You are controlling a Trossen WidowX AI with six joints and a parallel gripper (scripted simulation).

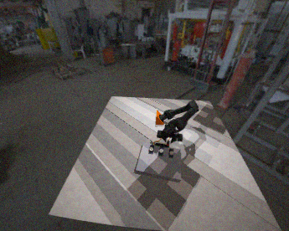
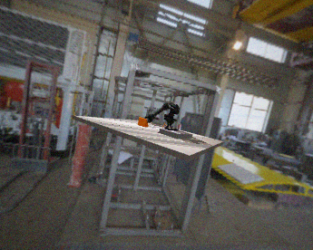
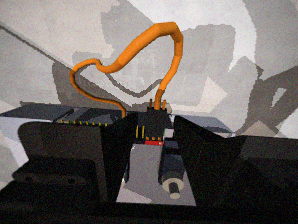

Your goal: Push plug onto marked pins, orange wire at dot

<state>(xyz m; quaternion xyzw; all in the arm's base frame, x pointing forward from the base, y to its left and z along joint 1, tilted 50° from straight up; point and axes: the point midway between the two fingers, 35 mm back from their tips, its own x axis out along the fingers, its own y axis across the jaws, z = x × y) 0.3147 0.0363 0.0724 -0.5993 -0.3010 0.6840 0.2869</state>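
Right now the coloured band is 30 mm ahead of my gripper tip. Also, from my gripper tip: grey printed holder 180 mm ahead, 50 mm to the right, 50 mm below.
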